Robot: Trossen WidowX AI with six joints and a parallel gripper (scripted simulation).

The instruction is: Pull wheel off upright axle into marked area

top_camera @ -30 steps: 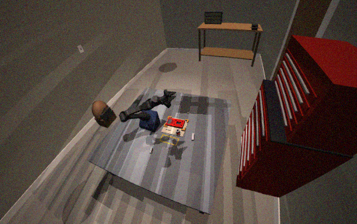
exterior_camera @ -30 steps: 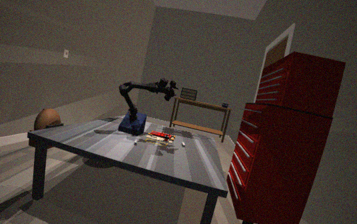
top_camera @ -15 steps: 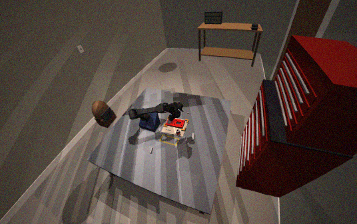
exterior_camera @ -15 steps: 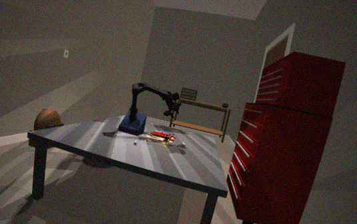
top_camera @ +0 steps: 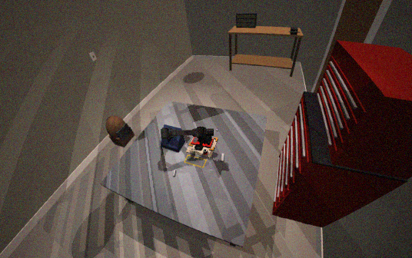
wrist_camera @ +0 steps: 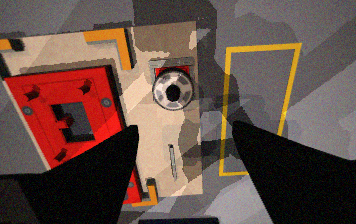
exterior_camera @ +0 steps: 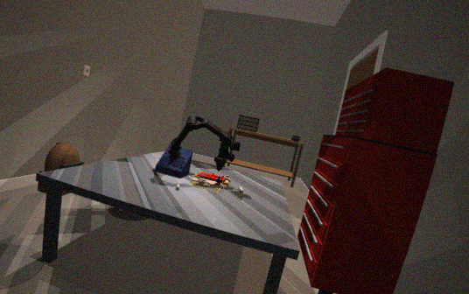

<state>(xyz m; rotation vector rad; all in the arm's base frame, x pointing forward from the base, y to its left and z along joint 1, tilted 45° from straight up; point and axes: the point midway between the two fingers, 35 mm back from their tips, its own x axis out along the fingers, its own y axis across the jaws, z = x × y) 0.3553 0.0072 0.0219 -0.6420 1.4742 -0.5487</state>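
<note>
Now: the wheel 1 cm ahead of my gripper tip, 1 cm to the left of it and 7 cm below it. The rest, counted from my gripper tip: dark axle: 1 cm ahead, 1 cm to the left, 7 cm below; then beige board: 6 cm behind, 10 cm to the left, 10 cm below.
</note>
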